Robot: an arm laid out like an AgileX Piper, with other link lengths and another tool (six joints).
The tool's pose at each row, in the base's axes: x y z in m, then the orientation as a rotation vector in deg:
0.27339 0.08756 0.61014 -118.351 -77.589 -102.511
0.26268 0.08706 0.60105 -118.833 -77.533 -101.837
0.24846 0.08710 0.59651 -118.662 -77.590 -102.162
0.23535 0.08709 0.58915 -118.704 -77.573 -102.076
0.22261 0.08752 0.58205 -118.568 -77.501 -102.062
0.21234 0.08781 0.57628 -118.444 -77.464 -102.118
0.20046 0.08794 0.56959 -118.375 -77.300 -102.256
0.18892 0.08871 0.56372 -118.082 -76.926 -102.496
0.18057 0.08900 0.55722 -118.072 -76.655 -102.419
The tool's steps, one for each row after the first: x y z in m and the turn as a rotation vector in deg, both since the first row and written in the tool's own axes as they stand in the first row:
-0.00699 -0.01086 -0.00554 0.220 -0.443 0.237
-0.00961 -0.02227 -0.01481 0.088 -0.277 0.096
-0.01470 -0.03420 -0.02241 0.124 -0.318 0.135
-0.01936 -0.04604 -0.02955 0.192 -0.213 0.204
-0.02319 -0.05557 -0.03532 0.210 -0.110 0.221
-0.02774 -0.06648 -0.04212 0.134 -0.001 0.292
-0.03129 -0.07718 -0.04853 0.076 0.326 0.492
-0.03588 -0.08579 -0.05264 0.106 0.377 0.710

